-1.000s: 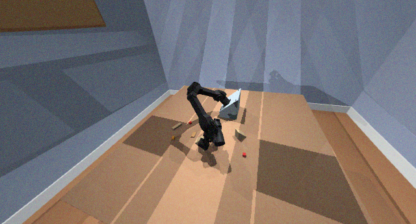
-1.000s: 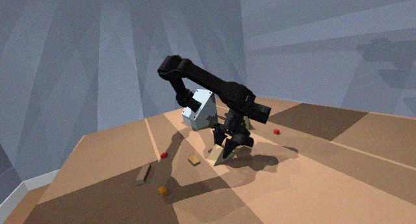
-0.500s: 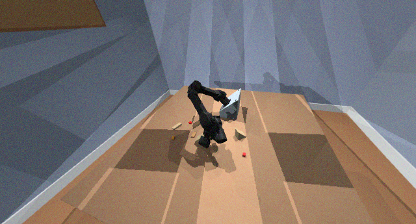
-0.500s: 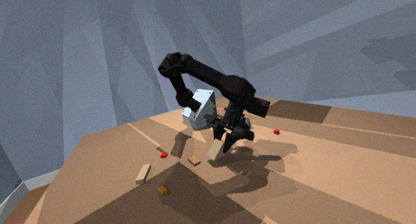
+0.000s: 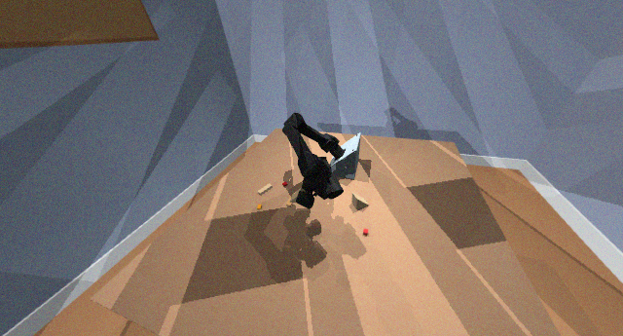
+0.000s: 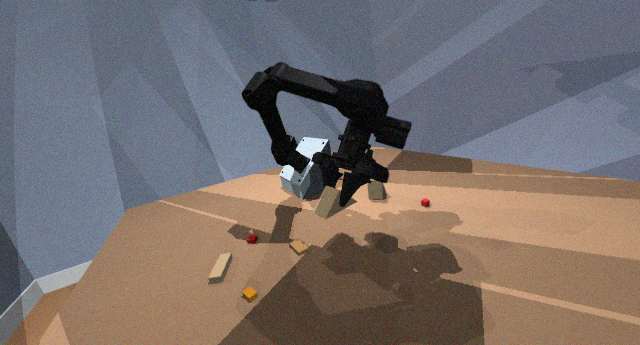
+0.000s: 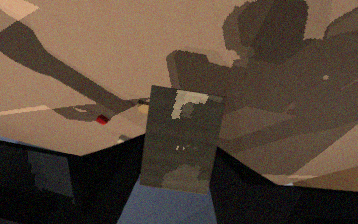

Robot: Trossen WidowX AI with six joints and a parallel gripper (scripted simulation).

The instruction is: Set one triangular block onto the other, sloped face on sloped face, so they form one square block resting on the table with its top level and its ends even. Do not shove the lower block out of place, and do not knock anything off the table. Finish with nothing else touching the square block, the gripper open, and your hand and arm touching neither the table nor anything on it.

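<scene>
My gripper tip is 130 mm past the triangular block, 220 mm to the right of it and 80 mm above it. From my gripper tip the other things lie so: orange cube: 40 mm ahead, 210 mm to the right, 90 mm below; small tan piece: 40 mm behind, 90 mm to the right, 100 mm below; tan bar: 70 mm behind, 250 mm to the right, 90 mm below.
</scene>
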